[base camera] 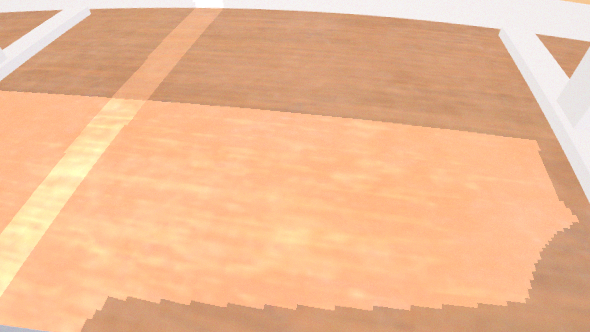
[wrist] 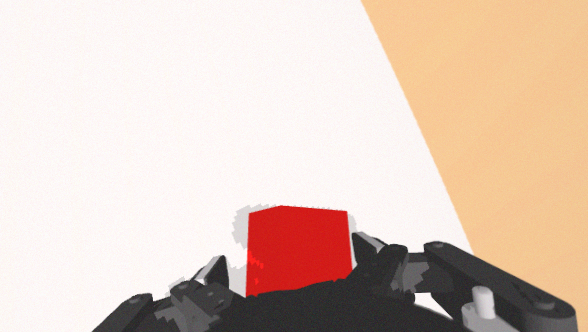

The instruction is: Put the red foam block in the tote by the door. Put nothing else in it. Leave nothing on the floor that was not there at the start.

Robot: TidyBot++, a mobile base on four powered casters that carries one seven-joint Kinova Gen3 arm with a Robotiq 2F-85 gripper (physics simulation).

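Frame: origin at the arm's base, x left, y back, z up, level; millimetres.
Seen in the pictures: gripper, fingertip midpoint: [wrist: 291,258].
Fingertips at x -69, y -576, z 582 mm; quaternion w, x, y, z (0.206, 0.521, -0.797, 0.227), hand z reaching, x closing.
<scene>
A point is followed by its place in that frame.
The red foam block [wrist: 300,240] @[y -580, x -57, z 598 mm] is on a white surface in the wrist view, at the lower middle, with its near part hidden by the dark gripper body. My gripper [wrist: 291,258] @[y -576, x -69, z 582 mm] is open, one fingertip to each side of the block in the picture. The right fingertip appears close to the block's right side, and a wider gap shows at the left. I cannot tell how far the fingertips are above the white surface. The tote by the door does not show in either view.
The white surface [wrist: 175,125] @[y -568, x 49, z 554 mm] ends in a slanted edge at the right, with a plain tan area [wrist: 510,100] @[y -984, x -114, z 684 mm] beyond it. In the base camera, a white rail [base camera: 350,10] @[y -969, x -125, z -387 mm] crosses the top, with white angled legs at left and right over the wooden floor [base camera: 300,200] @[y -357, x -2, z -397 mm].
</scene>
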